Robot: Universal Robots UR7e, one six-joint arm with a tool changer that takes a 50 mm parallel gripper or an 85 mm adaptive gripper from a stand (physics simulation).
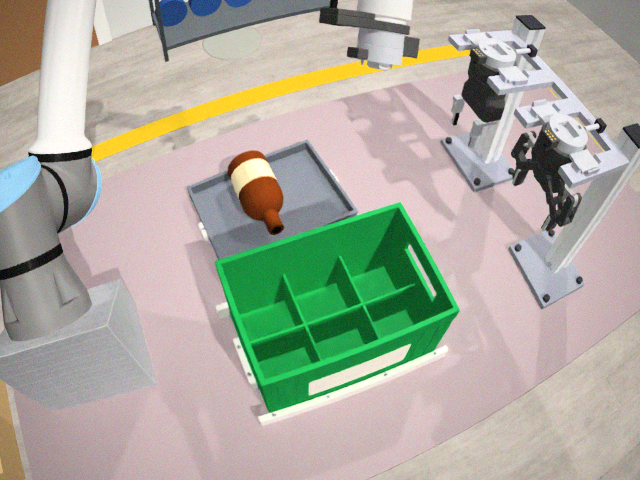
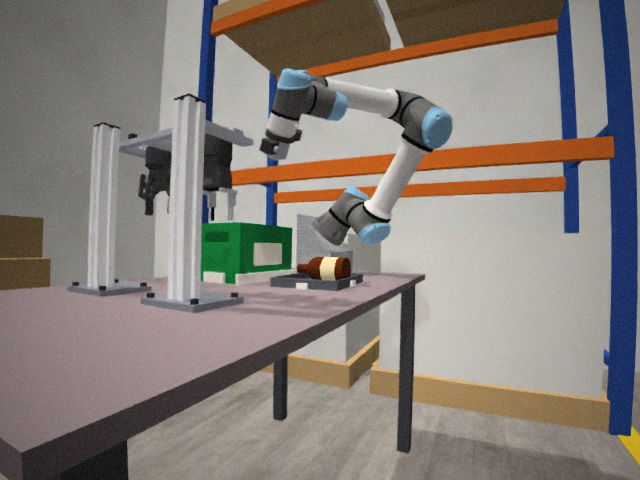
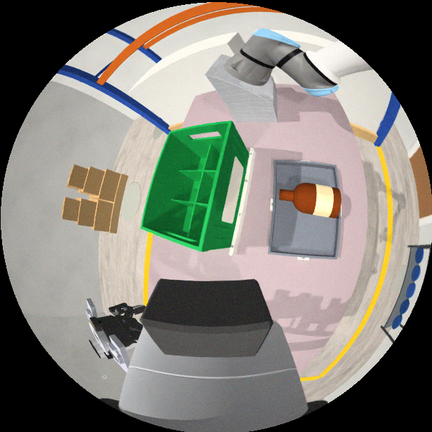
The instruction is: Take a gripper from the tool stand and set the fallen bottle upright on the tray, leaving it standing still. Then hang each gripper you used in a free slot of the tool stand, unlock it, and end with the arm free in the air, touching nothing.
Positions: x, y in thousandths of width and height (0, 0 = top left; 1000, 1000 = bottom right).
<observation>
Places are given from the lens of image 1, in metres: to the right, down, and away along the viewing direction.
brown bottle (image 1: 404, 399): -0.10, -0.08, 0.89
adaptive gripper (image 1: 879, 291): 0.32, -0.13, 0.60
tool stand (image 1: 852, 543): 0.43, 0.04, 0.90
The marked spots on the tool stand and the brown bottle are 0.55 m apart.
</observation>
